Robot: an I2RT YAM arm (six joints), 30 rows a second.
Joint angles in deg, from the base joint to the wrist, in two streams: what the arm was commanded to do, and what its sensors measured. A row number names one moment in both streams.
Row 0, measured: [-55.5, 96.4, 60.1, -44.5, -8.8, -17.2]
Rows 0 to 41, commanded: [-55.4, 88.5, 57.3, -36.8, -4.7, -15.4]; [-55.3, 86.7, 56.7, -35.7, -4.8, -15.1]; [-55.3, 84.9, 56.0, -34.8, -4.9, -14.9]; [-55.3, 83.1, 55.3, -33.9, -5.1, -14.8]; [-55.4, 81.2, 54.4, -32.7, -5.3, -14.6]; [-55.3, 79.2, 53.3, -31.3, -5.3, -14.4]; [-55.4, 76.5, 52.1, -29.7, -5.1, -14.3]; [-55.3, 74.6, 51.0, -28.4, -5.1, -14.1]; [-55.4, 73.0, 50.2, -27.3, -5.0, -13.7]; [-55.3, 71.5, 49.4, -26.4, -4.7, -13.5]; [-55.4, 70.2, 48.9, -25.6, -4.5, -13.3]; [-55.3, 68.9, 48.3, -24.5, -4.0, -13.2]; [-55.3, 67.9, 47.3, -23.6, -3.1, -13.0]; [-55.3, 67.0, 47.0, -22.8, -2.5, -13.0]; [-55.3, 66.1, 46.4, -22.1, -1.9, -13.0]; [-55.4, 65.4, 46.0, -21.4, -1.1, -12.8]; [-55.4, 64.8, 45.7, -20.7, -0.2, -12.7]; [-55.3, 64.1, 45.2, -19.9, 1.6, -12.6]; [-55.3, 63.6, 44.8, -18.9, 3.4, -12.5]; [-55.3, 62.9, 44.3, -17.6, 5.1, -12.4]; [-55.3, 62.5, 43.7, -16.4, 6.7, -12.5]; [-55.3, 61.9, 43.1, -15.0, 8.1, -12.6]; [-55.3, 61.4, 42.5, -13.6, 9.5, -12.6]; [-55.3, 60.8, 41.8, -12.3, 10.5, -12.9]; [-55.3, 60.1, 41.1, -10.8, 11.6, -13.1]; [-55.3, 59.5, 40.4, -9.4, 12.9, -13.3]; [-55.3, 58.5, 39.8, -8.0, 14.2, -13.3]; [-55.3, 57.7, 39.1, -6.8, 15.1, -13.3]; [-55.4, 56.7, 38.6, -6.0, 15.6, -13.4]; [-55.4, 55.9, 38.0, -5.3, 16.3, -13.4]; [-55.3, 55.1, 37.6, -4.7, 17.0, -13.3]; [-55.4, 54.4, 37.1, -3.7, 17.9, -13.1]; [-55.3, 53.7, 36.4, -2.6, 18.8, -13.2]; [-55.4, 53.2, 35.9, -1.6, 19.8, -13.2]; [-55.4, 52.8, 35.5, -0.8, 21.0, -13.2]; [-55.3, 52.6, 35.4, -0.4, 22.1, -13.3]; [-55.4, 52.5, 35.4, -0.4, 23.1, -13.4]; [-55.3, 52.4, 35.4, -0.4, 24.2, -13.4]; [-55.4, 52.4, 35.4, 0.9, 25.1, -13.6]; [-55.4, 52.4, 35.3, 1.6, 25.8, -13.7]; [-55.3, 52.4, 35.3, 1.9, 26.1, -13.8]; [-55.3, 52.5, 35.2, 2.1, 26.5, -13.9]
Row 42, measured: [-55.5, 53.0, 35.8, -3.9, 21.7, -13.5]
